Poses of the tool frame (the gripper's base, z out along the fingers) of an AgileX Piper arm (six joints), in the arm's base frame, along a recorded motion.
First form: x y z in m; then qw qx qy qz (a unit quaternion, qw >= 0).
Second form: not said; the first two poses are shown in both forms.
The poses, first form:
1: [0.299, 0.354, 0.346, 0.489, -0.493, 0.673, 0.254]
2: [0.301, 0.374, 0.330, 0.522, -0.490, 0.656, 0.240]
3: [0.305, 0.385, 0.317, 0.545, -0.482, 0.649, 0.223]
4: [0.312, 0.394, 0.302, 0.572, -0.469, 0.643, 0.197]
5: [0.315, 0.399, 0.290, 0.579, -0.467, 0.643, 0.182]
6: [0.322, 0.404, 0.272, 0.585, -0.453, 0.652, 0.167]
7: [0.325, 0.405, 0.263, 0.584, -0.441, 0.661, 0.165]
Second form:
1: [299, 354, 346, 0.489, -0.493, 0.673, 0.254]
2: [301, 374, 330, 0.522, -0.490, 0.656, 0.240]
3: [305, 385, 317, 0.545, -0.482, 0.649, 0.223]
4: [312, 394, 302, 0.572, -0.469, 0.643, 0.197]
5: [315, 399, 290, 0.579, -0.467, 0.643, 0.182]
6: [322, 404, 272, 0.585, -0.453, 0.652, 0.167]
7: [325, 405, 263, 0.584, -0.441, 0.661, 0.165]
